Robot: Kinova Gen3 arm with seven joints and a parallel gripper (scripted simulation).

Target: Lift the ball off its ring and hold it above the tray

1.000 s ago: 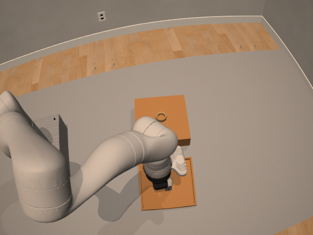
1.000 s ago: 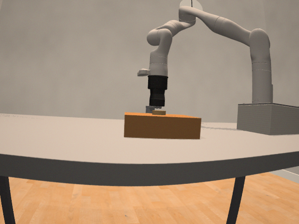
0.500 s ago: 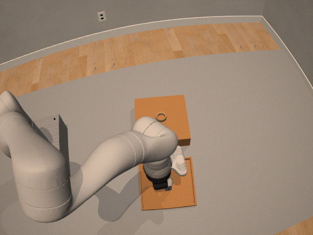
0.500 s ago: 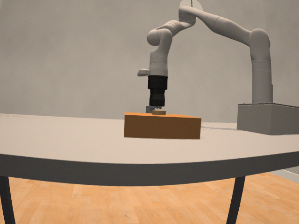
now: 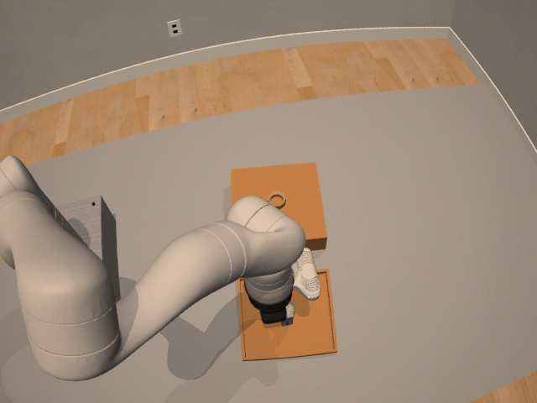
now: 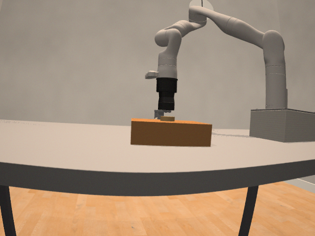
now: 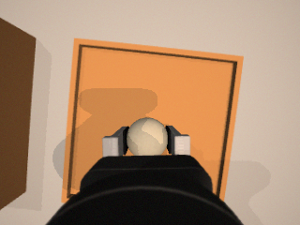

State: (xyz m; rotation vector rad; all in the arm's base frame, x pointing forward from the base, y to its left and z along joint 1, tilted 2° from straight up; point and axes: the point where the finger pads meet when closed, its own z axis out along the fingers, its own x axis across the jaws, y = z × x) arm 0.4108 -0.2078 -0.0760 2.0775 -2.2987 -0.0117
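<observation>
The shallow orange tray is 3 cm below my hand. Round my hand: cream ball (right at my hand); stand (6 cm ahead, 23 cm to the left, 1 cm above).
</observation>
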